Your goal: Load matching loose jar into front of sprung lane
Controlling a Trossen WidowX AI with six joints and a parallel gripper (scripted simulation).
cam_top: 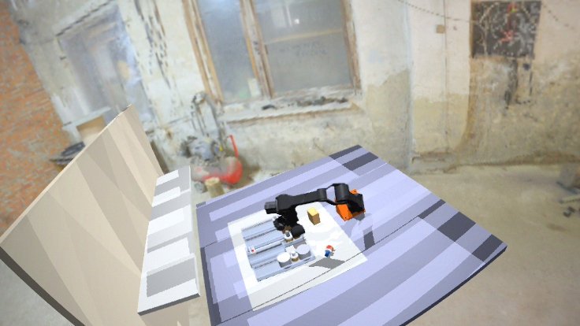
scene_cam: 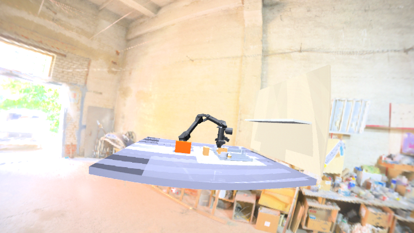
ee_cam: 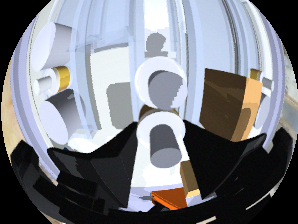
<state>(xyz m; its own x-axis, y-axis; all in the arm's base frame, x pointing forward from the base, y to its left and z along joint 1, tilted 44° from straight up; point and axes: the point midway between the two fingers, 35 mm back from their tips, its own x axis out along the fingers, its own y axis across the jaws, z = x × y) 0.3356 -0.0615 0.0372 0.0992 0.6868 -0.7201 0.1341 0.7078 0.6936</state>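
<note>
Right now my gripper tip is 140 mm past the tan box and 60 mm to the left of it. Round my gripper tip: grey lane rack: 150 mm ahead, 10 mm to the left, 20 mm below.
</note>
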